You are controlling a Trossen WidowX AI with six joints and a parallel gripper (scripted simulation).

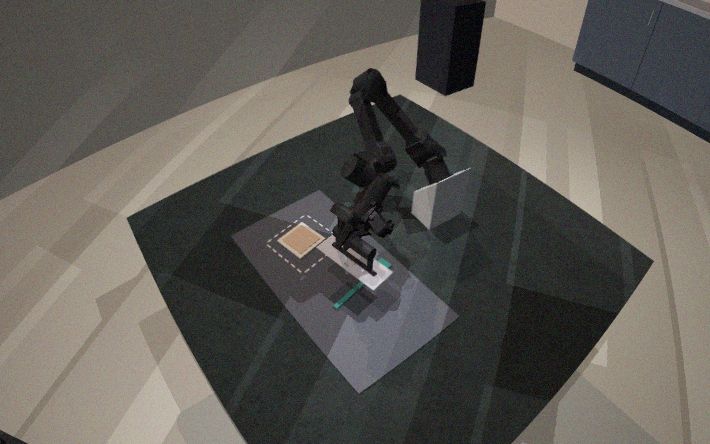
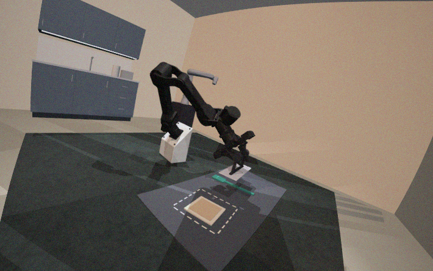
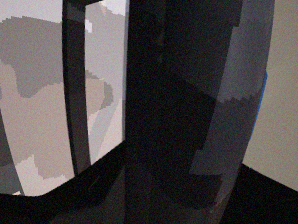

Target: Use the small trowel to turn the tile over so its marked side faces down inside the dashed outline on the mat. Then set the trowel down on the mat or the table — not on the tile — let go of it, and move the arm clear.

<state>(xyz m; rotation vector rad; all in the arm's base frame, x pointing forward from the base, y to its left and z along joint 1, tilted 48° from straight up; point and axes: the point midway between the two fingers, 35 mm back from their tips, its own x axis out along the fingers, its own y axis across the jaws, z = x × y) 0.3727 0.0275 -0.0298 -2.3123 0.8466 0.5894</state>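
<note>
Now: the trowel 2 cm behind my gripper tip, 1 cm to the right of it and 1 cm below it. Round my gripper tip: grey mat: 3 cm to the right, 16 cm below; then teal flat tool: 6 cm behind, 4 cm to the left, 13 cm below; then tile: 1 cm ahead, 20 cm to the right, 13 cm below.
</note>
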